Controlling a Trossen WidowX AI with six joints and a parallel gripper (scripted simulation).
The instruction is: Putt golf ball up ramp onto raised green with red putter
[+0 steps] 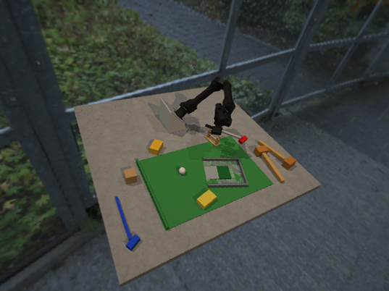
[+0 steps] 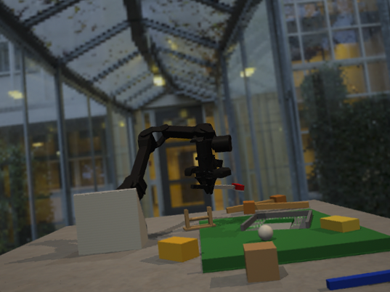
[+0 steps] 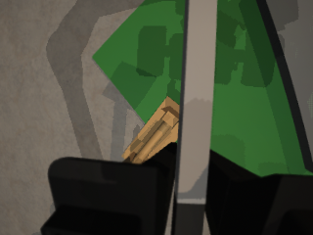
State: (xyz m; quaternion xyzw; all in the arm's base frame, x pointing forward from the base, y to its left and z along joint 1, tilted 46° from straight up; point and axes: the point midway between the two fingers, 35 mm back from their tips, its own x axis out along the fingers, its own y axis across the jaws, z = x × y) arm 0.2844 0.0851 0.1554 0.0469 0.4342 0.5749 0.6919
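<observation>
Right now my gripper tip is 40 mm to the right of the red putter, 40 mm short of it and 20 mm below it. Also, from my gripper tip: white golf ball (320 mm to the right, 150 mm ahead, 100 mm below); then wooden stand (90 mm below, 50 mm behind, 10 mm to the left); then green mat (200 mm ahead, 180 mm to the right, 120 mm below).
</observation>
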